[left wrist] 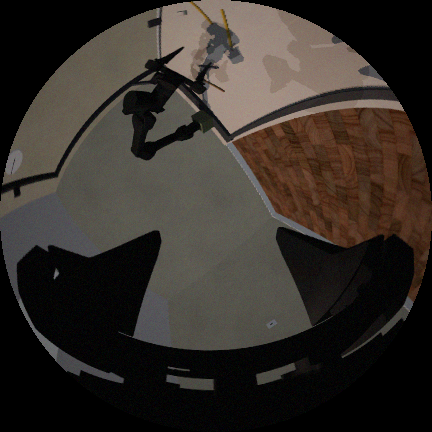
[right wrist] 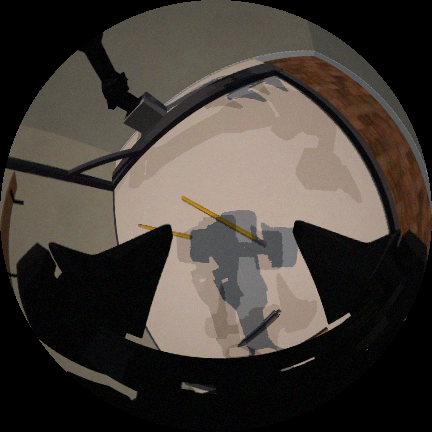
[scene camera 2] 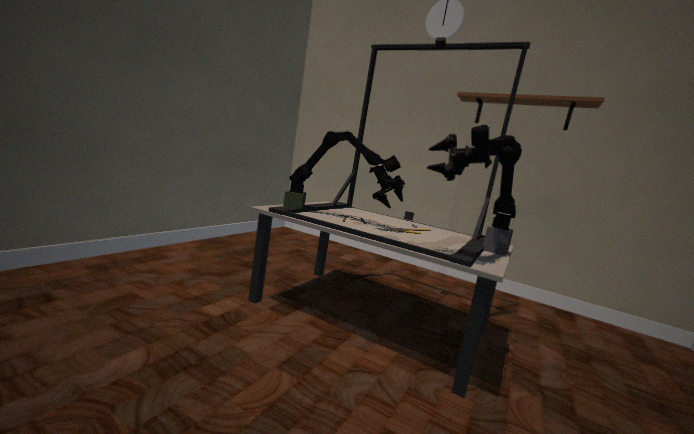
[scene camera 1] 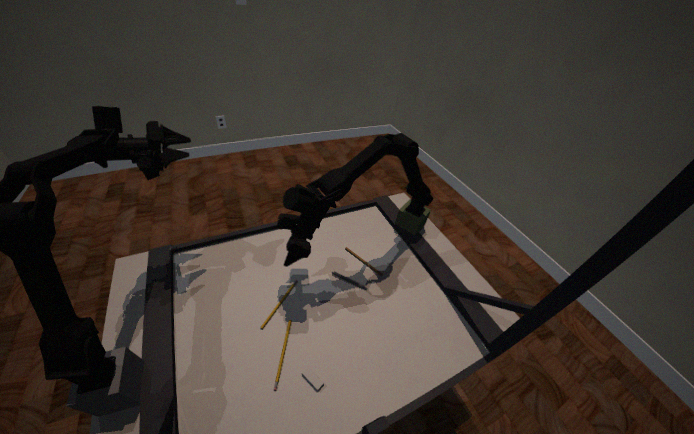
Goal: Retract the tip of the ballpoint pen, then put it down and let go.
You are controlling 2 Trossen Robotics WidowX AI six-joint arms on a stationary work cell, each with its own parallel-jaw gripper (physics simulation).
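Note:
The ballpoint pen is dark grey and lies on the white table top, right of centre in scene camera 1 and low in the right wrist view. Its upper-right end in the right wrist view looks forked, like a clip; whether the tip is out is too small to tell. My right gripper is open and empty, pointing down above the table, apart from the pen. My left gripper is open and empty, raised high and roughly level, far from the pen.
Two yellow pencils lie near the middle of the table. A brownish stick lies close behind the pen. An L-shaped grey key lies nearer the front. Dark frame bars edge and rise over the table.

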